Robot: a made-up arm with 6 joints.
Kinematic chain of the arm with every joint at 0, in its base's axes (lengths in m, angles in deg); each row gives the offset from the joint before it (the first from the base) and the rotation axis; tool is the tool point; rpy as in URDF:
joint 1: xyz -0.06 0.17 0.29 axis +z
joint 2: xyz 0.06 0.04 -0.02 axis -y
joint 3: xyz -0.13 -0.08 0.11 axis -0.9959 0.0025 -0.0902
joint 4: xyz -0.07 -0.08 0 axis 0.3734 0.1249 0.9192
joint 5: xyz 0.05 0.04 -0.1 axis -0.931 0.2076 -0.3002
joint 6: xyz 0 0.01 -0.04 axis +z
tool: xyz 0.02 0 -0.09 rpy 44.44 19.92 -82.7
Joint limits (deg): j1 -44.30..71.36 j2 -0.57..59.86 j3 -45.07..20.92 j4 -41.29..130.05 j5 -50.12..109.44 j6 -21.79..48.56
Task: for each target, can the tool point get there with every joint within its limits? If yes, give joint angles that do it. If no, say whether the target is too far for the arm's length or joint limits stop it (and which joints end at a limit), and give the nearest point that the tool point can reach.
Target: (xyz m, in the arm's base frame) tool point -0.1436 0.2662 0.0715
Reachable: yes | joints -7.89 41.84 -32.50 69.36 25.17 -9.02
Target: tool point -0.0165 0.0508 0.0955
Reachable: yes | joints -4.59 48.29 10.48 1.27 5.01 10.57
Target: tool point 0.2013 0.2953 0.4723
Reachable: no: joint limits stop it (at a limit: joint 1, joint 2, joint 3, joint 5) | nearest point -0.0229 0.3127 0.3066 | short by 0.279 m
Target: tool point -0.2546 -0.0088 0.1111
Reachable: yes | joints -29.65 51.32 13.98 -27.49 66.66 -12.13
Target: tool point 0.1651 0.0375 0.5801
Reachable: no: joint limits stop it (at a limit: joint 1, joint 2, joint 3, joint 5, joint 6) | nearest point 0.0859 -0.0456 0.3721 | short by 0.238 m
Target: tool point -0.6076 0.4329 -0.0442
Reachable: no: too far | nearest point -0.4057 0.3140 0.0683 | short by 0.260 m
